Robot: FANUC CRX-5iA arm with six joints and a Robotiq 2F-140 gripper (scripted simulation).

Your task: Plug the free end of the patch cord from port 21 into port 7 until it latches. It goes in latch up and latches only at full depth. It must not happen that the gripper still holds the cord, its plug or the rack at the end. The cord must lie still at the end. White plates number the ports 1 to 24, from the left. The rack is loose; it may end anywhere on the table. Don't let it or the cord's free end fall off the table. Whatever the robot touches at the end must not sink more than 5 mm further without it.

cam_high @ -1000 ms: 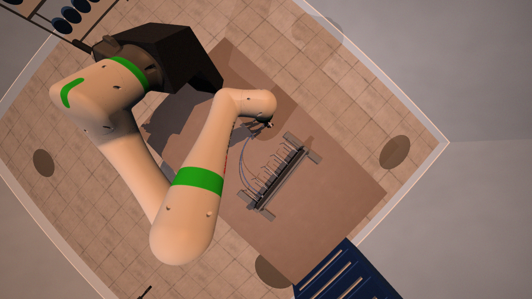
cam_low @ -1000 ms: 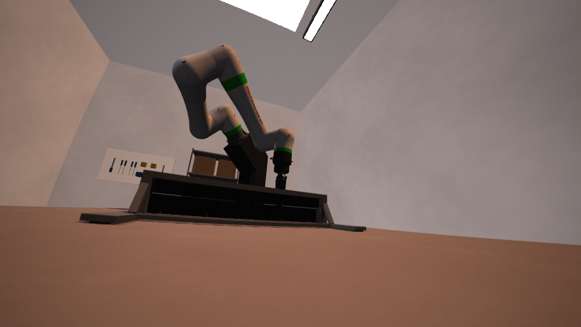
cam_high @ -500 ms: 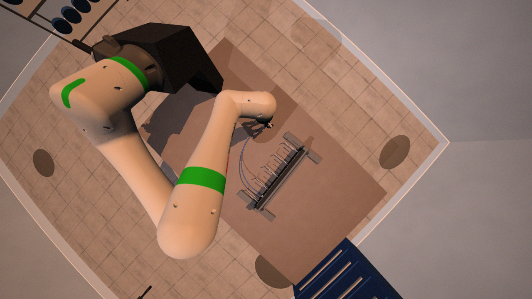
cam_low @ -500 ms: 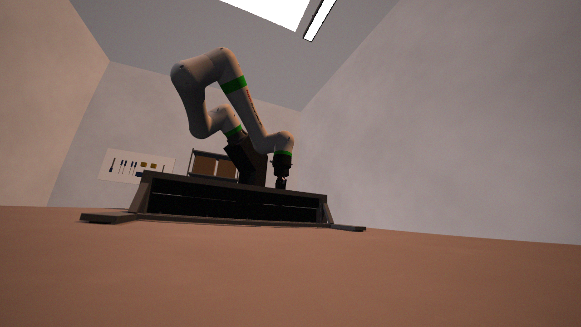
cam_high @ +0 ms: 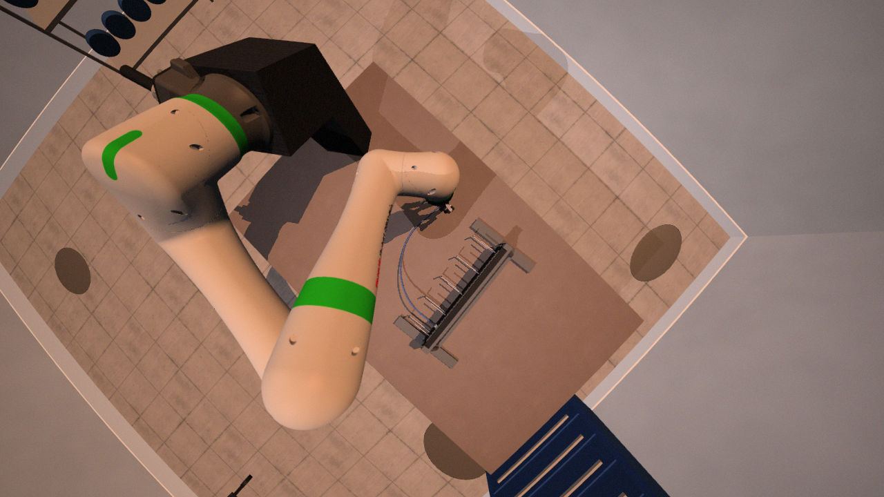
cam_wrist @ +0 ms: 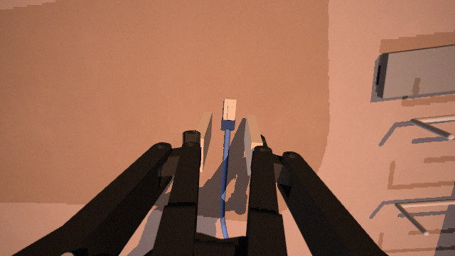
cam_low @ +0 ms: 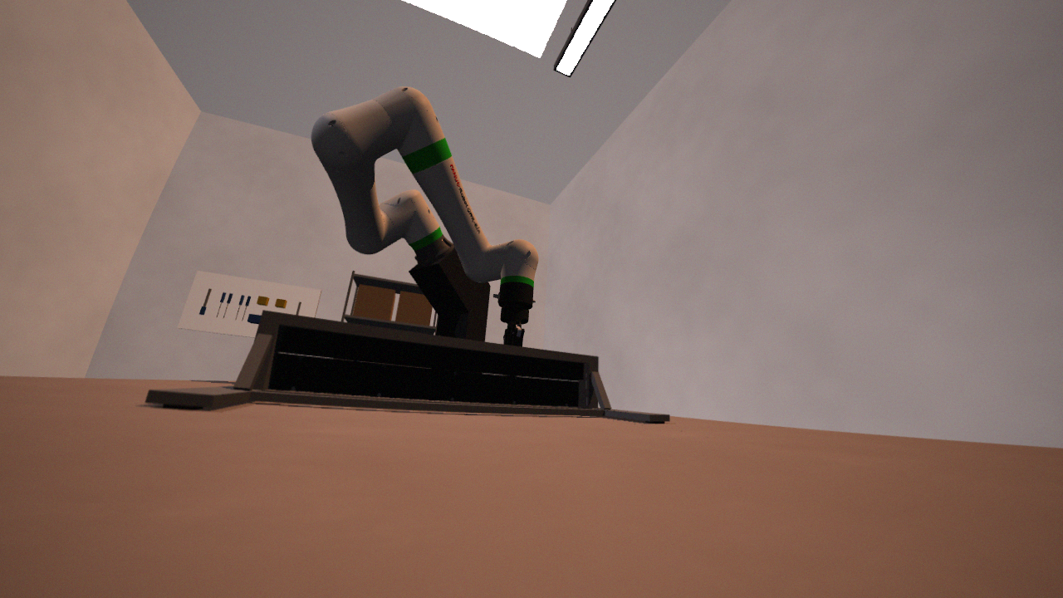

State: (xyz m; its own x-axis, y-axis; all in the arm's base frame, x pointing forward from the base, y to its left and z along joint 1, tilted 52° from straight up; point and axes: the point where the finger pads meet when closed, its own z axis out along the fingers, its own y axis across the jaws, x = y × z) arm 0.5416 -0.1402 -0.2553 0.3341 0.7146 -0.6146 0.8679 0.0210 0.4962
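The plug lies 40 mm below my hand, 10 mm to the left of it and 10 mm ahead of it.
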